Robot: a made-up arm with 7 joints. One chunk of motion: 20 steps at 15 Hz.
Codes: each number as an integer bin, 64 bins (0 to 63) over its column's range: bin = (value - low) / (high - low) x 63, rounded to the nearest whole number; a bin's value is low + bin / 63 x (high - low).
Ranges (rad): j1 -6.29..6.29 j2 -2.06..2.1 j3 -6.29..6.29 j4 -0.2..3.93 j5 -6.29..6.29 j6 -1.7..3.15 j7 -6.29..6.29
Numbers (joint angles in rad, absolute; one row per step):
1: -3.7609 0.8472 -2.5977 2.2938 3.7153 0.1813 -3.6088
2: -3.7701 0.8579 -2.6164 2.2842 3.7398 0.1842 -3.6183
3: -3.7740 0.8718 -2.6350 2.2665 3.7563 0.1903 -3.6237
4: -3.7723 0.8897 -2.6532 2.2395 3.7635 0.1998 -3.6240
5: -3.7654 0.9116 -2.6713 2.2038 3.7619 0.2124 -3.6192
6: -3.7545 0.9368 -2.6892 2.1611 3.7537 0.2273 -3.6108
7: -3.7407 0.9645 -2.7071 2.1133 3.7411 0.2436 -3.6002
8: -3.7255 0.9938 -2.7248 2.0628 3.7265 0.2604 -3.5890
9: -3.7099 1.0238 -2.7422 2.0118 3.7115 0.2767 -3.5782
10: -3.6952 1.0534 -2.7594 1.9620 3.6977 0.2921 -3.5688
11: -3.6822 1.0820 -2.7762 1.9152 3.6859 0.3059 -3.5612
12: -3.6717 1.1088 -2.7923 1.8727 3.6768 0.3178 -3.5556
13: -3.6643 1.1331 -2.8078 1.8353 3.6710 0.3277 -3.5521
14: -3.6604 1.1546 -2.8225 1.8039 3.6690 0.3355 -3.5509
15: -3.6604 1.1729 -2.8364 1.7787 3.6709 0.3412 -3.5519
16: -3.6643 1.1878 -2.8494 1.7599 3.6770 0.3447 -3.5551
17: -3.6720 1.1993 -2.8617 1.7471 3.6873 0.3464 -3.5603
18: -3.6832 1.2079 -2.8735 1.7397 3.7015 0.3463 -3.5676
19: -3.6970 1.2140 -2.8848 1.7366 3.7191 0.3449 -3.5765
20: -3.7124 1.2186 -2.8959 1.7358 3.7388 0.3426 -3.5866
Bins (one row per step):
1: 13 44 18 38 50 24 13
2: 13 44 18 38 50 24 13
3: 13 44 18 38 50 25 13
4: 13 45 18 37 50 25 13
5: 13 45 18 37 50 25 13
6: 13 45 18 36 50 25 13
7: 13 46 18 35 50 25 13
8: 13 46 18 35 50 25 14
9: 13 47 18 34 50 26 14
10: 13 47 18 33 50 26 14
11: 13 48 18 32 50 26 14
12: 13 48 18 32 50 26 14
13: 13 48 17 31 50 26 14
14: 13 49 17 31 50 26 14
15: 13 49 17 30 50 27 14
16: 13 49 17 30 50 27 14
17: 13 49 17 30 50 27 14
18: 13 49 17 30 50 27 14
19: 13 50 17 30 50 27 14
20: 13 50 17 30 50 27 14

